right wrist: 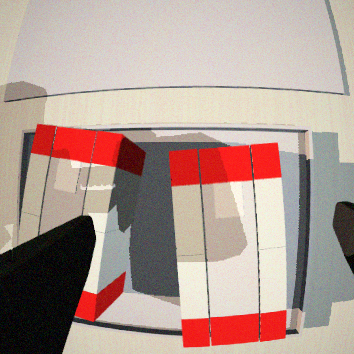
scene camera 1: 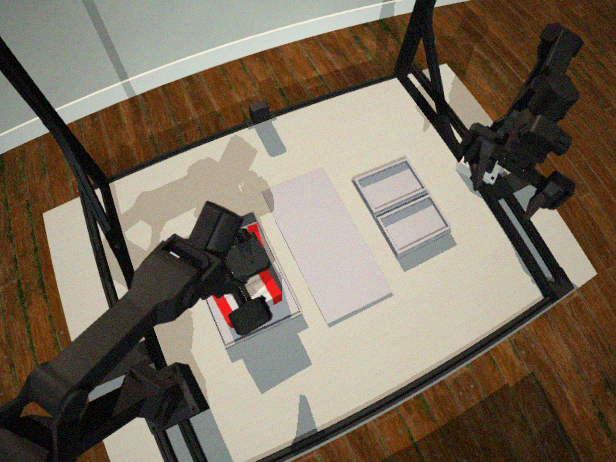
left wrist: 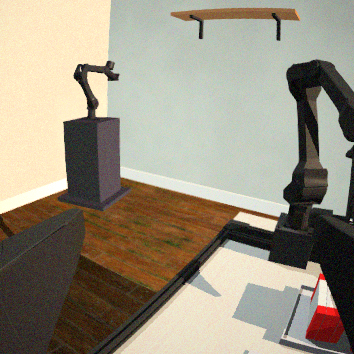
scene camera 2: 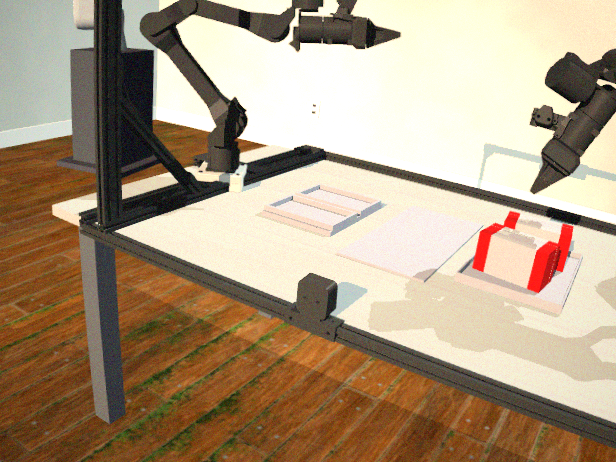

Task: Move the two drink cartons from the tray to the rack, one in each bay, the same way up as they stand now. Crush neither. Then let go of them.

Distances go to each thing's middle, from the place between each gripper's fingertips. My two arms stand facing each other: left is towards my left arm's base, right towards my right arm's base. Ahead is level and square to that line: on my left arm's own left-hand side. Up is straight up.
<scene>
I see the pale mat (scene camera 1: 342,275) 36 cm below my left hand, 20 cm behind it and 13 cm to the right of it. The rest, counted from my left hand: tray (scene camera 2: 552,298): 35 cm below, 33 cm to the right, 24 cm behind.
I see the tray 5 cm behind my right hand, 1 cm to the right of it and 13 cm below it. Round my right hand: pale mat: 1 cm behind, 19 cm to the left, 14 cm below.
</scene>
